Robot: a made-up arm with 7 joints.
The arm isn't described. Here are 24 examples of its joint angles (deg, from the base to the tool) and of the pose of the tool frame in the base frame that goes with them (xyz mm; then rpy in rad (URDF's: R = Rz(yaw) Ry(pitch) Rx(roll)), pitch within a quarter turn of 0, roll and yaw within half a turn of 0).
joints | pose
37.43 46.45 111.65 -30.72 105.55 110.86 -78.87 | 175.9 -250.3 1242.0 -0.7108 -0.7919 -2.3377
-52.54 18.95 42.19 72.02 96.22 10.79 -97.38 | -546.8 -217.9 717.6 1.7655 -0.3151 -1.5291
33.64 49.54 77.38 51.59 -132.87 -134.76 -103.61 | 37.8 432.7 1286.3 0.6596 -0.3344 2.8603
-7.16 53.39 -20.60 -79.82 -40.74 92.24 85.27 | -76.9 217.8 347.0 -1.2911 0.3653 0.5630
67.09 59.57 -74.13 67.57 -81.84 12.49 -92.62 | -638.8 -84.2 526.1 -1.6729 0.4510 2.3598
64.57 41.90 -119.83 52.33 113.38 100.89 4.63 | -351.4 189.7 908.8 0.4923 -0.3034 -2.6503
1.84 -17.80 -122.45 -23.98 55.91 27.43 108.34 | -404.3 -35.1 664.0 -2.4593 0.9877 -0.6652
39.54 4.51 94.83 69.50 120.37 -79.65 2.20 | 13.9 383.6 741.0 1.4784 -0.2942 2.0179
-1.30 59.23 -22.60 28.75 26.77 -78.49 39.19 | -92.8 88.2 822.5 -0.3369 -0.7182 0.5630
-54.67 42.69 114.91 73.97 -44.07 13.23 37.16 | 141.6 -113.1 728.8 0.6582 0.7361 -0.6640
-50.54 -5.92 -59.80 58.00 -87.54 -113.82 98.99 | -90.6 199.1 971.6 0.4475 0.5350 0.7972
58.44 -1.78 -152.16 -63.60 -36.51 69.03 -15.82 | -329.2 -222.1 406.0 -2.6124 0.9475 -2.9277
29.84 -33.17 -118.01 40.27 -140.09 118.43 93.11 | 41.3 222.3 928.3 1.6364 -1.2603 2.7261
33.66 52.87 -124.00 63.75 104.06 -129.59 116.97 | -110.5 -110.8 461.0 -1.7121 0.3206 2.8760
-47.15 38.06 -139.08 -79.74 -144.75 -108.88 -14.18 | 18.0 -248.0 1034.0 -0.2894 0.0782 0.2376
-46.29 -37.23 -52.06 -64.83 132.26 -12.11 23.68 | 148.0 -343.9 925.4 0.3654 -0.8705 -0.0629
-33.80 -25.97 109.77 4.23 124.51 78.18 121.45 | -68.1 -84.4 1150.8 1.2773 -0.0705 -1.6047
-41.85 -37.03 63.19 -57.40 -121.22 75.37 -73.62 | 281.6 316.9 1257.8 -0.9337 -0.6962 -0.1229
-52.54 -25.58 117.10 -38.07 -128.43 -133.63 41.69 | 152.8 -16.1 953.2 0.0525 -0.1287 3.0346
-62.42 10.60 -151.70 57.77 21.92 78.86 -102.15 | 420.4 417.1 905.7 -1.4295 -0.1298 -0.3925
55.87 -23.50 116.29 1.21 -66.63 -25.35 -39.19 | -346.3 369.5 1261.4 -1.4646 -0.6678 0.7195
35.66 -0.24 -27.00 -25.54 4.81 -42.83 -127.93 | 415.3 -507.8 668.6 1.6424 0.6662 0.6697
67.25 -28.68 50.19 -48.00 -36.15 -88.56 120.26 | -169.2 -356.9 1090.7 0.2607 1.1317 -2.0569
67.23 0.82 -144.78 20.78 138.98 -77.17 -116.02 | 172.2 -209.3 1214.1 0.3237 0.4968 -0.3436
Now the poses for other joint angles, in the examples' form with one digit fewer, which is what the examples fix.
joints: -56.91 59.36 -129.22 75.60 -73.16 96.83 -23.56
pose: -84 -3 460 2.634 0.673 -0.143
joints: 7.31 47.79 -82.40 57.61 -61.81 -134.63 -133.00
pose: -355 671 561 -1.998 -0.637 0.931
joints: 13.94 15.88 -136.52 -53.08 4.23 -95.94 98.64
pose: -494 -59 918 0.811 -1.020 -0.095
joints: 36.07 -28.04 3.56 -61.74 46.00 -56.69 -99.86
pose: 206 314 1282 0.153 0.632 1.183
